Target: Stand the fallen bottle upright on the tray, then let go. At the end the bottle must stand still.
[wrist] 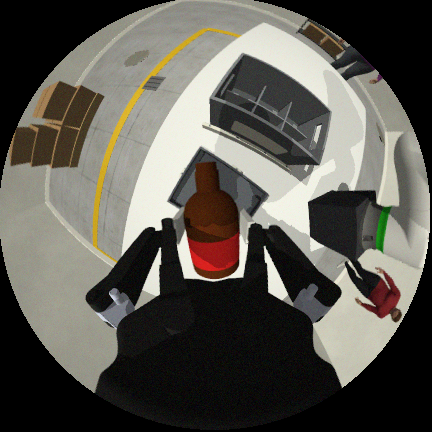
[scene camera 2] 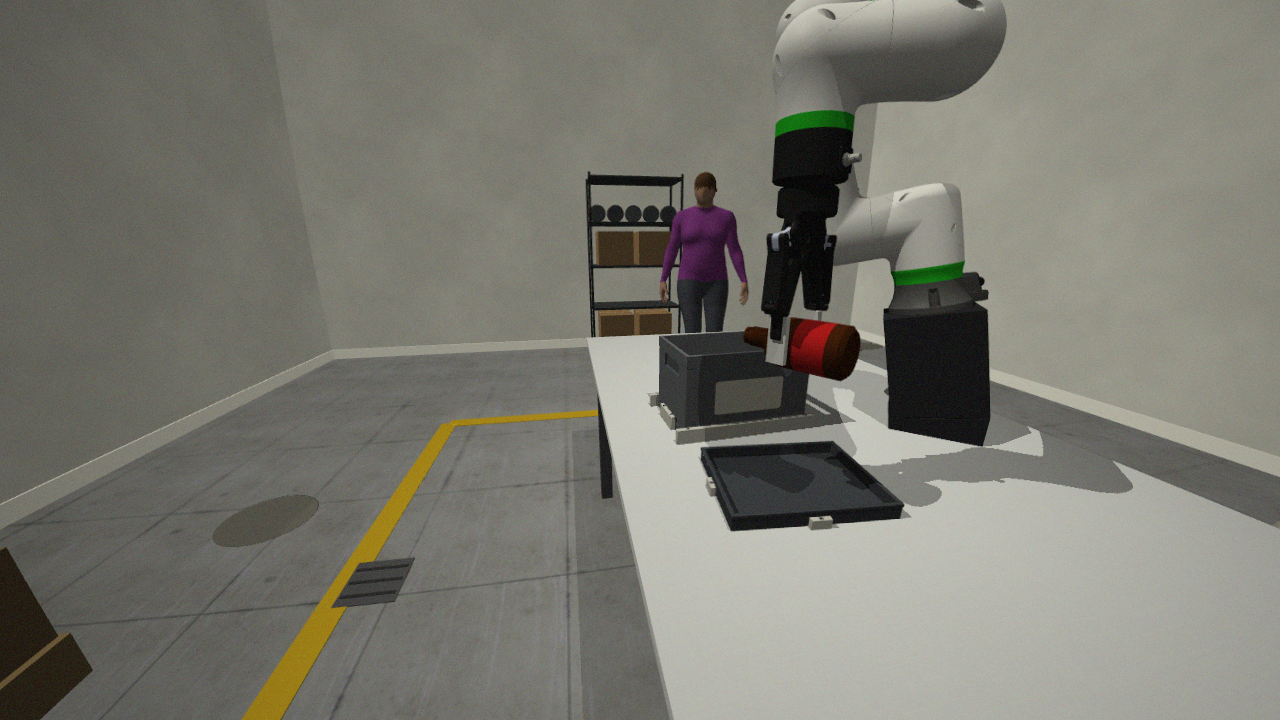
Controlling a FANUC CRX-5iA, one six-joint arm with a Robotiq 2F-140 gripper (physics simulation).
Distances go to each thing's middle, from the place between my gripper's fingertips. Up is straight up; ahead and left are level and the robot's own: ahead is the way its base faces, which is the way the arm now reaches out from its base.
Now: the brown bottle (scene camera 2: pixel 830 350) 2 cm above my hand, 1 cm to the left of it and 1 cm behind it. From my hand the other things lie so: grey crate (scene camera 2: pixel 709 378): 28 cm to the right, 13 cm below, 7 cm behind; dark tray (scene camera 2: pixel 766 486): 21 cm below, 2 cm behind.
